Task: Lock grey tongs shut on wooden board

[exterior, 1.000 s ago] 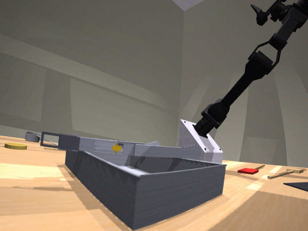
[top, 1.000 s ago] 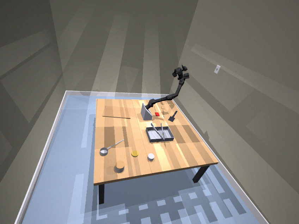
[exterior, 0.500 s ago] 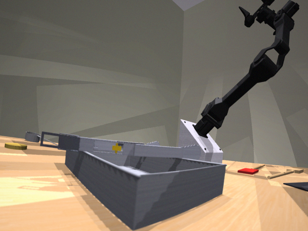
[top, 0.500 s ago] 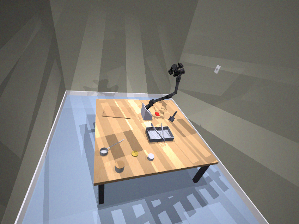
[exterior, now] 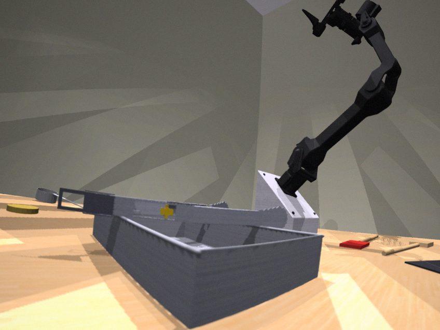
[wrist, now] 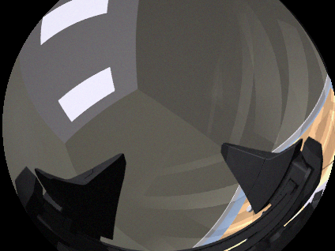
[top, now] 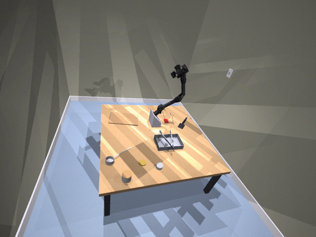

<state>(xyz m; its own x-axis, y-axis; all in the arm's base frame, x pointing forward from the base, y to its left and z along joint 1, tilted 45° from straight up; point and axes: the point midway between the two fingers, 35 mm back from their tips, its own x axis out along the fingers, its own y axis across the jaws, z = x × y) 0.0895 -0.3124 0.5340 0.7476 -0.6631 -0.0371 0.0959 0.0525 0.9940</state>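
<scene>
My gripper tip is now 340 mm short of the roasting tin and 740 mm above it. Also, from my gripper tip: red spatula: 170 mm behind, 70 mm to the left, 760 mm below; black spatula: 60 mm behind, 320 mm to the left, 770 mm below; wooden board: 100 mm behind, 510 mm to the right, 760 mm below.
</scene>
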